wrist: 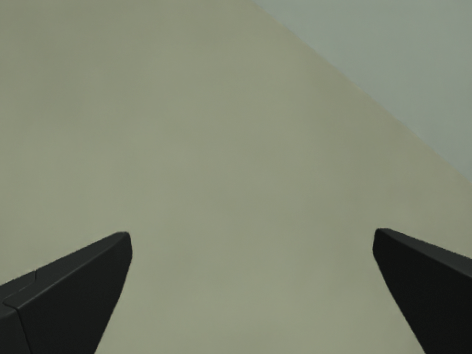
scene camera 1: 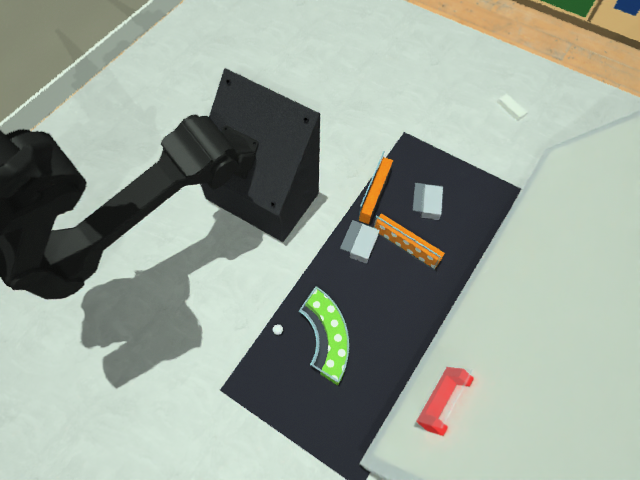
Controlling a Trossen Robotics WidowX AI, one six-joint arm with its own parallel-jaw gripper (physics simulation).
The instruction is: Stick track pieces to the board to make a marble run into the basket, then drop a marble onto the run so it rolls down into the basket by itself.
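Places are measured from the arm's base along level axes (x down, y ahead, z right), in centimetres.
Pixels of known places: gripper, fingertip midpoint: [wrist: 253,242]; arm's base, link origin: [scene camera 1: 235,152].
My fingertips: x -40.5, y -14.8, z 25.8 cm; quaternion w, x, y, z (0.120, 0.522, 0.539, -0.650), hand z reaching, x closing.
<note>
Ahead of a thing's pixels: the offset from my fingertips to its middle. "*": to the spot under its first point. Level surfaces: height alone.
My gripper [wrist: 253,242] is open and empty in the wrist view, over a plain pale surface. The fingers do not show in the scene view, where the arm reaches off to the left. A curved green track piece @(* dx +51.9, dy +42.0, dz -11.5 cm) [scene camera 1: 335,335] with white dots lies on the dark mat @(dx +54.1 cm) [scene camera 1: 382,330]. A white marble @(dx +53.3, dy +33.5, dz -7.9 cm) [scene camera 1: 277,329] lies to its left. One orange track piece @(* dx +50.9, dy +35.1, dz -38.1 cm) [scene camera 1: 377,189] lies by the mat's upper left edge, and a dotted orange piece @(* dx +50.2, dy +44.6, dz -31.3 cm) [scene camera 1: 409,241] lies below it. A red track piece @(* dx +38.9, dy +57.9, dz -7.8 cm) [scene camera 1: 438,397] is on the large pale board [scene camera 1: 537,289]. The basket cannot be made out.
Two grey blocks @(dx +53.1, dy +37.0, dz -28.3 cm) [scene camera 1: 365,242] @(dx +53.1, dy +43.5, dz -42.0 cm) [scene camera 1: 432,201] stand on the mat near the orange pieces. The arm's dark wedge-shaped base [scene camera 1: 268,149] stands left of the mat. A small white block @(dx +53.8, dy +48.6, dz -72.1 cm) [scene camera 1: 512,106] lies beyond the mat at the upper right. A wooden strip [scene camera 1: 547,43] runs along the top right.
</note>
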